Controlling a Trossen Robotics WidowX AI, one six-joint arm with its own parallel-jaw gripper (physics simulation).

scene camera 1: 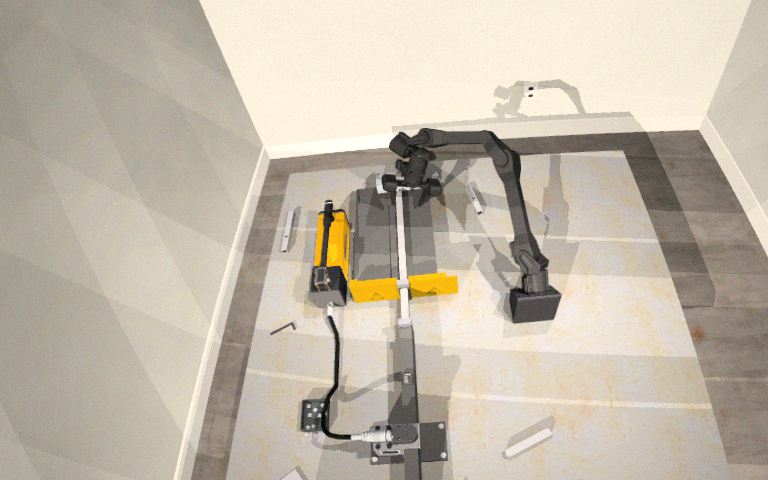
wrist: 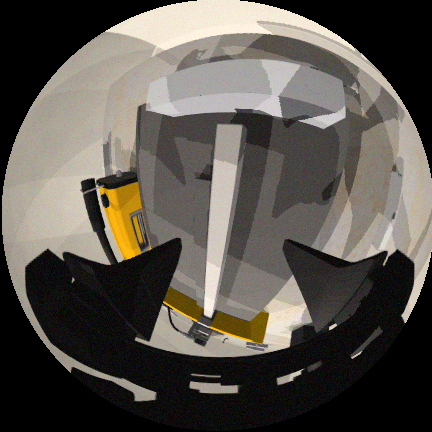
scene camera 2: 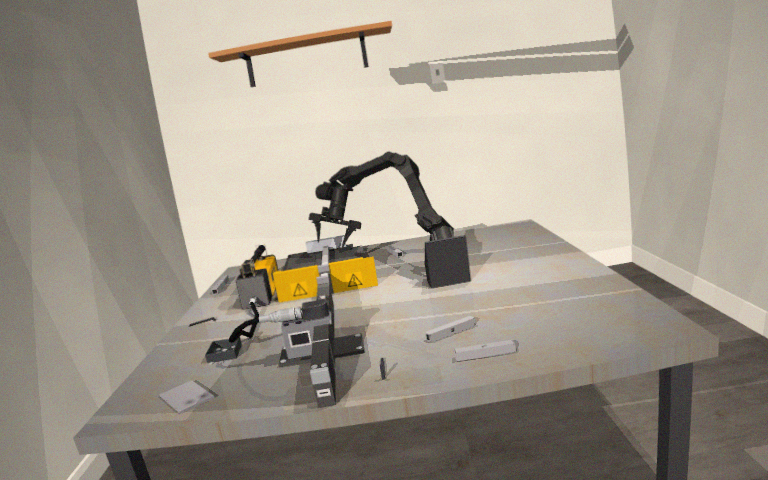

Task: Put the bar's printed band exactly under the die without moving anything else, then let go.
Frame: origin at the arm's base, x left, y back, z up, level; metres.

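Seen in the pictures: gripper, fingertip midpoint: (scene camera 1: 405,205) (wrist: 233,244) (scene camera 2: 330,244); arm's base at its link origin: (scene camera 1: 536,292) (scene camera 2: 445,247).
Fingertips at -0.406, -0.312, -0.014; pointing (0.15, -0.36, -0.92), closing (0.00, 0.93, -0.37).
Offsets run from my fingertips to a thing's top centre, as dx, dy, dz. "spot": to the spot under its first point.
A long pale bar (scene camera 1: 401,237) (scene camera 2: 324,255) (wrist: 222,200) lies lengthwise over a dark grey bed, and passes through the gap in a yellow guard (scene camera 1: 373,285) (scene camera 2: 353,273) (wrist: 242,326). Beyond the guard a dark rail {spot: +0.493, -0.069, -0.015} (scene camera 1: 404,350) continues in its line to a grey and black head {spot: +0.729, -0.093, +0.029} (scene camera 1: 404,434) (scene camera 2: 314,309) with a white connector. I cannot make out the die or the printed band. My gripper (scene camera 1: 410,194) (scene camera 2: 331,243) (wrist: 233,244) is open and empty, above the bar near its far end, with one finger to each side in the wrist view.
A yellow and black unit {spot: +0.088, -0.232, -0.006} (scene camera 1: 337,240) (scene camera 2: 266,271) (wrist: 122,212) stands left of the bed. A pale block {spot: -0.108, -0.022, -0.021} (scene camera 2: 323,245) (wrist: 245,95) stands at the bed's far end. A black cable {spot: +0.432, -0.269, -0.079} (scene camera 1: 336,350) runs to the head. Loose pale bars {-0.053, -0.425, -0.071} (scene camera 1: 287,230) {-0.042, +0.234, -0.071} (scene camera 1: 474,199) {+0.778, +0.202, -0.071} (scene camera 1: 527,443) lie around.
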